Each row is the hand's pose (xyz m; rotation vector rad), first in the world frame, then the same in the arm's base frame.
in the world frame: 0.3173 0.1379 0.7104 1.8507 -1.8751 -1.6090
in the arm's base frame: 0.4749 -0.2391 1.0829 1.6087 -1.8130 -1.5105
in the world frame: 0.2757 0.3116 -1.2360 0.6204 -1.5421 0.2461
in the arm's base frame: 0.0734 -0.3843 -0.8245 0.5359 -1.3176 0.3323
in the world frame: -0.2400 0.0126 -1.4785 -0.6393 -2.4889 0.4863
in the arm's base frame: -0.4593 -0.7333 -0.9173 -0.5735 -2.3088 0.7327
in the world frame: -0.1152 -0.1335 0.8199 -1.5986 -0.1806 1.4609
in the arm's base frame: 0.0857 -0.5015 1.3118 -1.5818 0.0081 1.6833
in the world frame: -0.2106 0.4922 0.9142 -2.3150 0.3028 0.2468
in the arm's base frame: -0.0273 0.1283 1.3248 -2.4624 0.3764 0.4764
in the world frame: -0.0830 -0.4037 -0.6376 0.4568 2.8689 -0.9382
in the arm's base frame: -0.1295 -1.0032 -0.0667 -0.2967 -2.8296 1.2136
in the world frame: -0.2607 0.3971 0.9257 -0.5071 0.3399 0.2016
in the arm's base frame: -0.0689 0.0349 1.3600 -0.6557 0.5290 0.2662
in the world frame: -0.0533 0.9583 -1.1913 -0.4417 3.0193 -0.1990
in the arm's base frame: -0.2792 0.2514 -0.8191 0.5270 -2.9499 0.3898
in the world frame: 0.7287 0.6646 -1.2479 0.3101 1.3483 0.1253
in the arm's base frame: 0.4956 -0.0251 -0.9751 0.1603 1.5397 0.0253
